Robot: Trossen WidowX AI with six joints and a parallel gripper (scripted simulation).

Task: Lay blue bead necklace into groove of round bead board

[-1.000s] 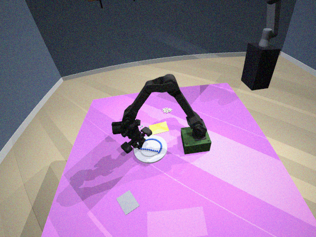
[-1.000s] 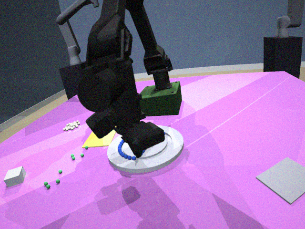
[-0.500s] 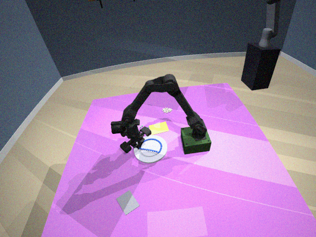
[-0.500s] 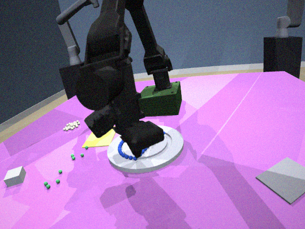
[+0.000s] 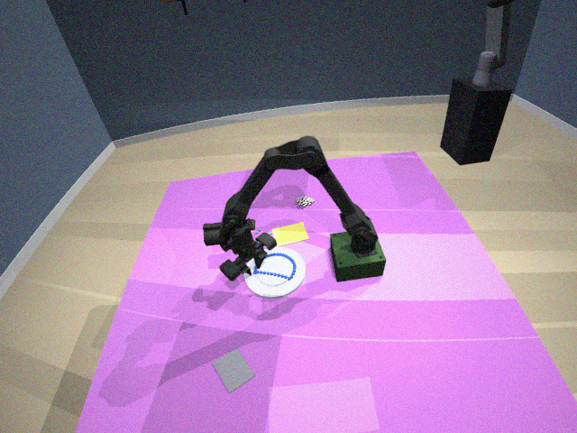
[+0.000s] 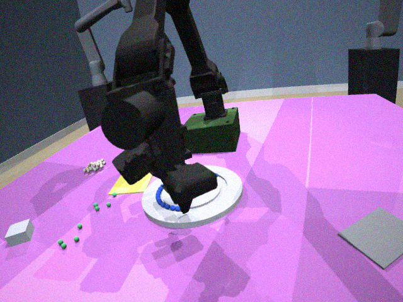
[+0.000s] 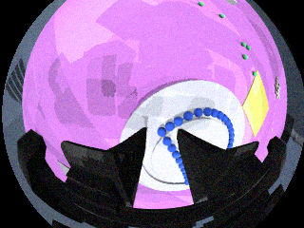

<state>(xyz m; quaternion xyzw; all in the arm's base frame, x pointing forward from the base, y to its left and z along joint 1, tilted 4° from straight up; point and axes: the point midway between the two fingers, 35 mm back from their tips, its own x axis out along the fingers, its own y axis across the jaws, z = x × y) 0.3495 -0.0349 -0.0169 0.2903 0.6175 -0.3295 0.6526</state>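
Now: the round white bead board 7 cm behind my gripper tip and 1 cm below it. Round my gripper tip: yellow sheet: 15 cm to the right, 13 cm behind, 2 cm below; then grey tile: 31 cm to the left, 8 cm ahead, 2 cm below; then cube: 32 cm to the right, 8 cm ahead.
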